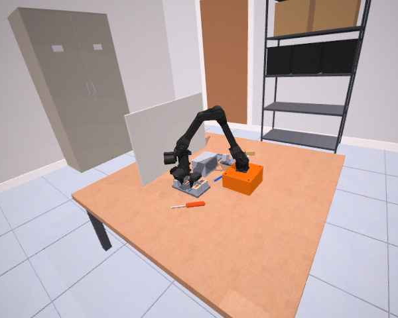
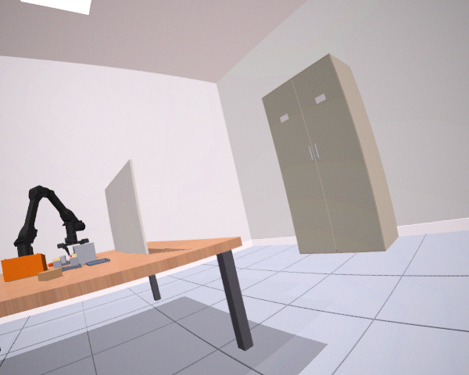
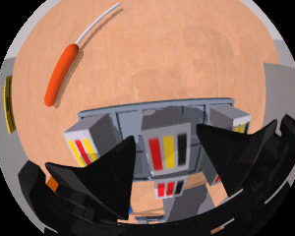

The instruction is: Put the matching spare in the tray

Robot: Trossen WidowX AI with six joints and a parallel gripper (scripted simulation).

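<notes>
The grey spare lies 1 cm above my gripper tip. Also, from my gripper tip: grey mounted unit (24 cm to the right, 2 cm ahead, 2 cm above); upright grey panel (27 cm to the right, 26 cm ahead, 20 cm above); blue pen (21 cm to the right, 12 cm behind, 2 cm below).
</notes>
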